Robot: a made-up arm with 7 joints.
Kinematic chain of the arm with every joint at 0, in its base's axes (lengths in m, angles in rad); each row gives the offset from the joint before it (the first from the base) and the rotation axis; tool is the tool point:
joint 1: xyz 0 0 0.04 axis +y
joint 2: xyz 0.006 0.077 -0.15 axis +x
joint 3: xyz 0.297 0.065 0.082 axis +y
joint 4: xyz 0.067 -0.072 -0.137 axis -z
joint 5: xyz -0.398 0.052 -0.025 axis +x
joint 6: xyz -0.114 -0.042 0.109 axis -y
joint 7: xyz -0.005 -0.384 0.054 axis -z
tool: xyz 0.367 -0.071 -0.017
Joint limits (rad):
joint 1: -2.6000..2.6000
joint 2: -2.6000..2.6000
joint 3: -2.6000..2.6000
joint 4: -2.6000..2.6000
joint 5: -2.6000..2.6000
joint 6: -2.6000..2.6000
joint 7: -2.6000..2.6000
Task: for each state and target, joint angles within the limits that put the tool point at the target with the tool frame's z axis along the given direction. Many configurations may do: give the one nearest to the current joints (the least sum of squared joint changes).
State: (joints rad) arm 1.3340 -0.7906 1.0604 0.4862 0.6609 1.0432 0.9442
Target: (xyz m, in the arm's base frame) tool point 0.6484 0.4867 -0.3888 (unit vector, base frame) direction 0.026 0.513 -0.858
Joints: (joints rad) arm 1.6205 -0.8602 1.8732 0.6183 0.2250 0.7878 1.1027
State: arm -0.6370 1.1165 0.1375 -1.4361 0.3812 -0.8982 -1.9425
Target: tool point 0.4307 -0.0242 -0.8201 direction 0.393 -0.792 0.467
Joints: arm -0.0034 1.5939 0.0268 -1.4233 0.3605 -0.5627 -2.4050
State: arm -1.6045 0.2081 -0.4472 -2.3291 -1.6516 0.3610 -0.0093
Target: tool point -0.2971 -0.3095 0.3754 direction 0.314 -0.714 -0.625
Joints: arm -1.6370 0.3435 -0.1674 -2.4782 -1.4786 -0.0323 0.2479
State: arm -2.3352 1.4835 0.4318 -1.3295 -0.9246 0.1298 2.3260
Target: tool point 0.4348 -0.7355 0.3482 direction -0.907 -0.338 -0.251
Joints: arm -2.1921 1.3655 0.4064 -0.5974 -0.7914 -0.5549 2.6000
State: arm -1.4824 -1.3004 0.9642 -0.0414 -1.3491 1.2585 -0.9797
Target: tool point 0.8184 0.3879 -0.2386 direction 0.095 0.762 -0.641
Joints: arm -0.9288 -1.6406 1.0518 0.3311 -1.6104 1.4842 -0.5773
